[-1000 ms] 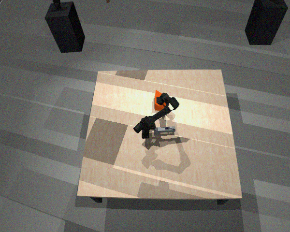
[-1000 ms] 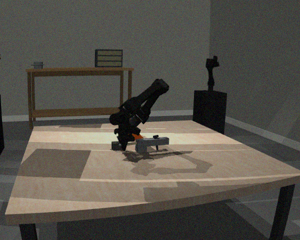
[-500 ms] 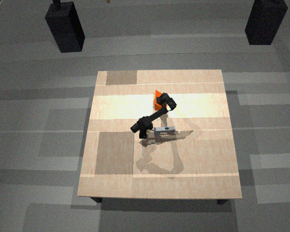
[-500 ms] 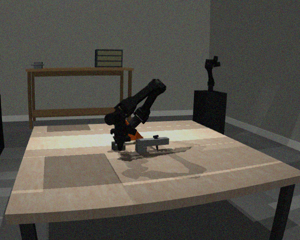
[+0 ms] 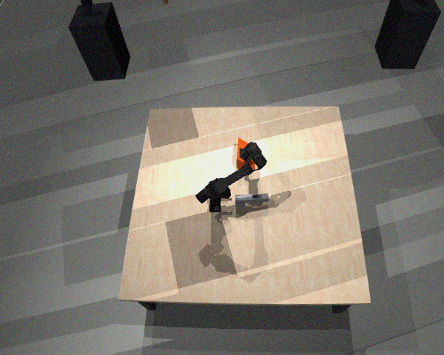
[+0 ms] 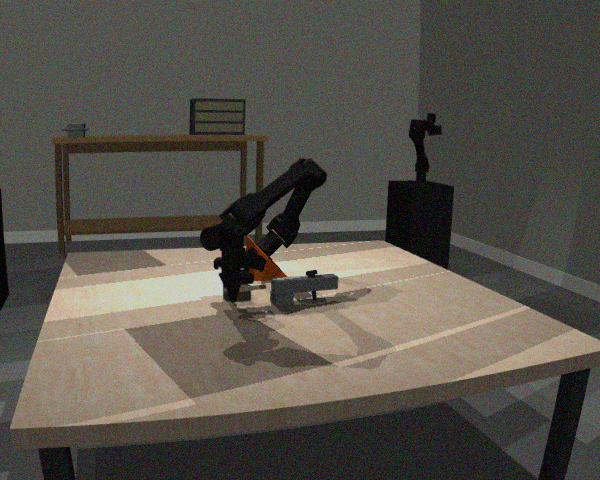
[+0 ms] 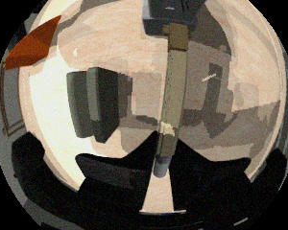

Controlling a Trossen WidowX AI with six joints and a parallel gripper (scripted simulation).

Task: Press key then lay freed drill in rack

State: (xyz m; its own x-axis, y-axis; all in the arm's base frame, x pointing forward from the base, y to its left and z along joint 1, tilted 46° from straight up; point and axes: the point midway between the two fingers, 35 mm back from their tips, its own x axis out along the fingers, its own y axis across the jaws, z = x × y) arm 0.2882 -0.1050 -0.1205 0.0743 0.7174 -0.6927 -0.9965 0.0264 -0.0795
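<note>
Right now the dark box is 8 cm behind my gripper tip and 3 cm to the left of it. The rest, counted from my gripper tip: grey block: 1 cm behind, 20 cm to the left, 3 cm above; black key: 1 cm behind, 22 cm to the left, 4 cm above.
</note>
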